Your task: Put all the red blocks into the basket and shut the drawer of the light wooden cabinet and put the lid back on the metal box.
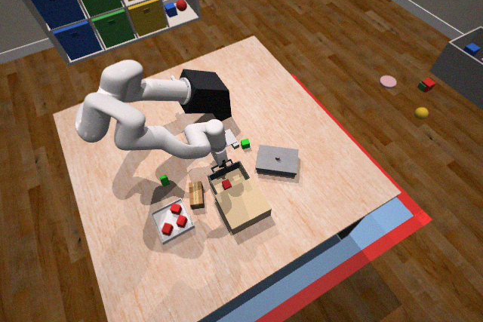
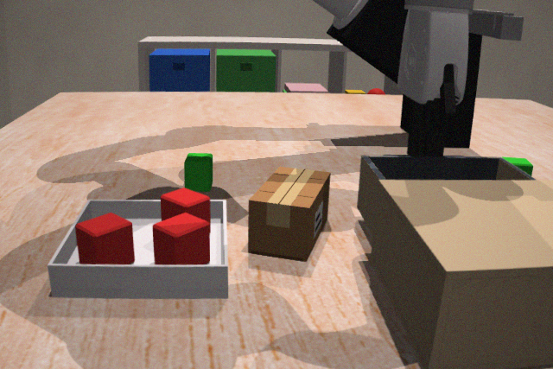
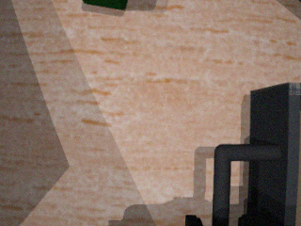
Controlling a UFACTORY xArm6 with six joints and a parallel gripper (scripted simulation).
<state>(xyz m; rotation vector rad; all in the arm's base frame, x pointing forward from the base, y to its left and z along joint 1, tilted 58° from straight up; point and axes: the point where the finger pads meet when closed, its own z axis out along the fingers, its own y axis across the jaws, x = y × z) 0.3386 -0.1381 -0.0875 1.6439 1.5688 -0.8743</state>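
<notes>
My hand is 9 cm short of the drawer and 4 cm above it. From my hand the other things lie so: grey lid: 11 cm ahead, 24 cm to the left, 3 cm below; light wooden cabinet: 16 cm ahead, 1 cm to the right, 4 cm below; cardboard box: 7 cm ahead, 16 cm to the right, 4 cm below.
</notes>
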